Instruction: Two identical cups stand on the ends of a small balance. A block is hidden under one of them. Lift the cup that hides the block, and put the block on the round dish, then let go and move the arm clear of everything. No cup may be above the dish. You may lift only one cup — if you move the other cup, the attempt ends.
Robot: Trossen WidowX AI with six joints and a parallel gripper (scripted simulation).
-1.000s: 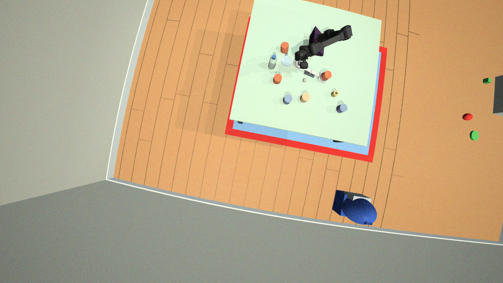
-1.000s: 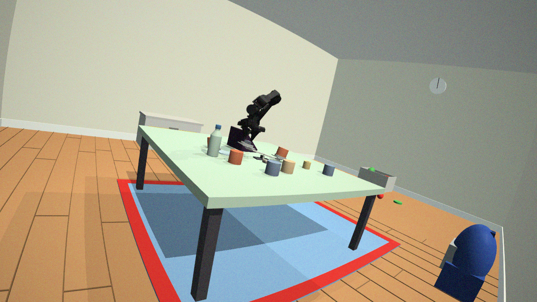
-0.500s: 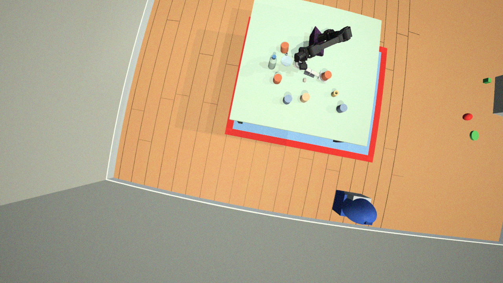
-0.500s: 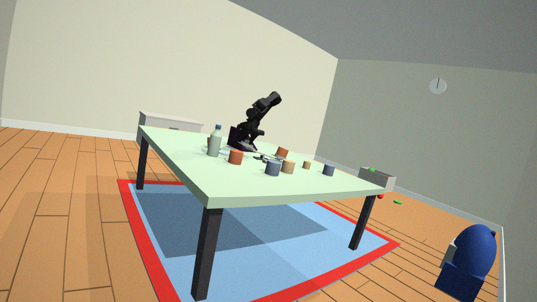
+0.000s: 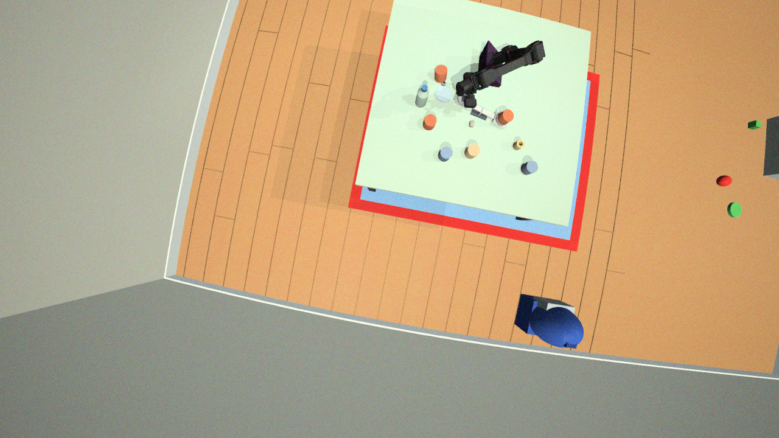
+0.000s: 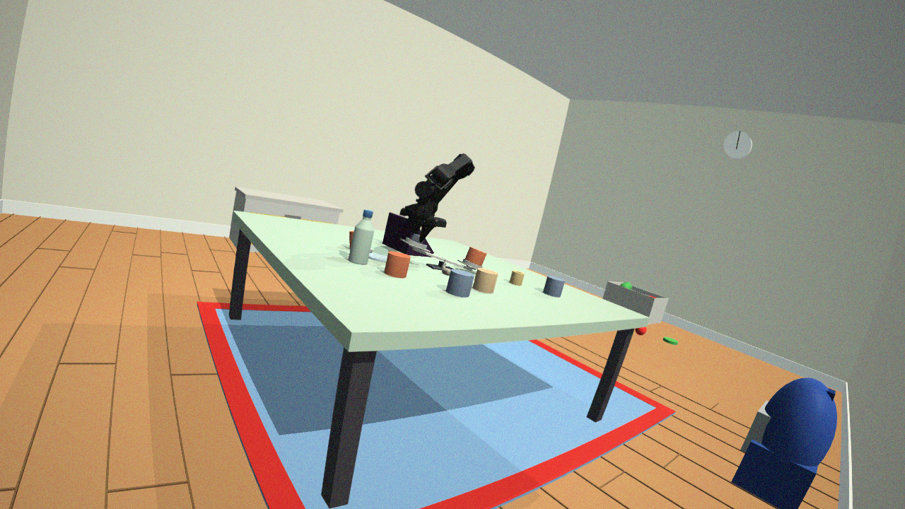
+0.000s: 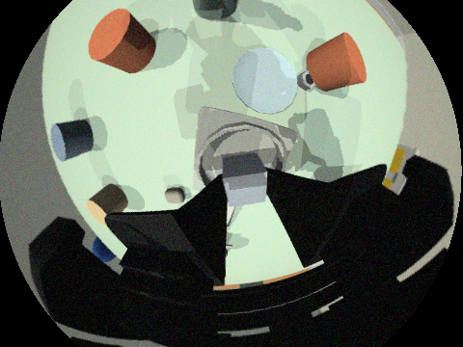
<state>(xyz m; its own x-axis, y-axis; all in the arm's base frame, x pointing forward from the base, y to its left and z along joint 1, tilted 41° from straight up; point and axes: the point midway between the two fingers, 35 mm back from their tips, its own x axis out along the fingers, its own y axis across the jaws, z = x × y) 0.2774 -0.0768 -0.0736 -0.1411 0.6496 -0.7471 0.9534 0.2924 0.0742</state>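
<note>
My gripper tip is now 4 cm past the pale blue round dish, 11 cm to the left of it and 8 cm above it. From my gripper tip the other things lie so: bottle: 6 cm ahead, 23 cm to the right, 2 cm above; then grey-brown block: 10 cm ahead, 9 cm to the left, 8 cm below.
</note>
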